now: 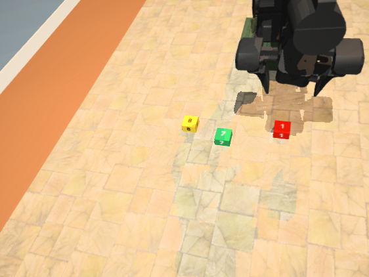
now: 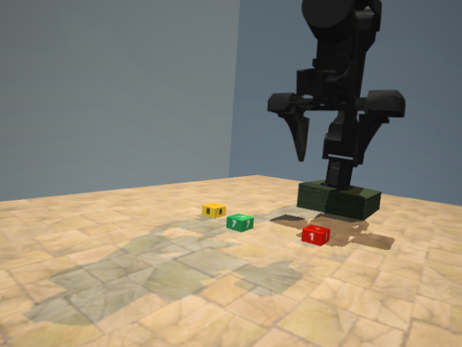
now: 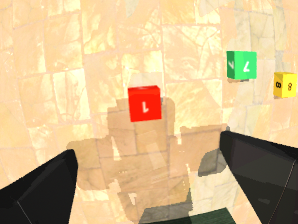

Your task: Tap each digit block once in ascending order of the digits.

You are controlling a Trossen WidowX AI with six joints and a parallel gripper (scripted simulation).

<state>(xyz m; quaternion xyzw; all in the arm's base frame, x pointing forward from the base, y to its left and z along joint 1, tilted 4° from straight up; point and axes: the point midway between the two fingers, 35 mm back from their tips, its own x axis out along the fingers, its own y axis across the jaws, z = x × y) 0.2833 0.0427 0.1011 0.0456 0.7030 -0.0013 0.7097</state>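
Now: gripper tip 11 cm above the red block marked 1 and 1 cm to the left of it. Round my gripper tip: yellow block: 21 cm to the right, 11 cm below, 1 cm behind; green block marked 7: 13 cm to the right, 11 cm below, 2 cm ahead.
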